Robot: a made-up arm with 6 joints. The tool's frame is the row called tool.
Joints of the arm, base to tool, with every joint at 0 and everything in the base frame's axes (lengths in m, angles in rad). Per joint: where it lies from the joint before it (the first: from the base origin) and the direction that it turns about. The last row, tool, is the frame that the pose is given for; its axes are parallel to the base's.
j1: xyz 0.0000 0.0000 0.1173 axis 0 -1 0
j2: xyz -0.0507 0.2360 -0.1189 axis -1 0 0
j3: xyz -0.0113 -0.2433 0.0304 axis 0 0 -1
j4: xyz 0.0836 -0.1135 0.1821 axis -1 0 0
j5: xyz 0.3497 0.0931 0.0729 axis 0 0 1
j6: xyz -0.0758 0.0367 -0.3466 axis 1 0 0
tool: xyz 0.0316 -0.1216 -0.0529
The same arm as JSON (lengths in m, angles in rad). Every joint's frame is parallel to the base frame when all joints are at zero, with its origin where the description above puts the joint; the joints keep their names.
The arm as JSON. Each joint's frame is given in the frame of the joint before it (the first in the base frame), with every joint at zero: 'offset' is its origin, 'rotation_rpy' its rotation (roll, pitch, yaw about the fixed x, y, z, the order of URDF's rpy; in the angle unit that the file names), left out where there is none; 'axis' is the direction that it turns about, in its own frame. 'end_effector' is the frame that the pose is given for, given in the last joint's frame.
{
  "length_unit": "m",
  "angle_unit": "rad",
  "chain": [
    {
      "id": "j1",
      "offset": [
        0.0,
        0.0,
        0.1173
      ],
      "axis": "-y"
    },
    {
      "id": "j2",
      "offset": [
        -0.0507,
        0.236,
        -0.1189
      ],
      "axis": "-x"
    },
    {
      "id": "j3",
      "offset": [
        -0.0113,
        -0.2433,
        0.0304
      ],
      "axis": "-z"
    },
    {
      "id": "j4",
      "offset": [
        0.0836,
        -0.1135,
        0.1821
      ],
      "axis": "-x"
    },
    {
      "id": "j5",
      "offset": [
        0.3497,
        0.0931,
        0.0729
      ],
      "axis": "+z"
    },
    {
      "id": "j6",
      "offset": [
        -0.0758,
        0.0367,
        -0.3466
      ],
      "axis": "+x"
    }
  ],
  "end_effector": {
    "offset": [
      0.0316,
      -0.1216,
      -0.0529
    ]
  }
}

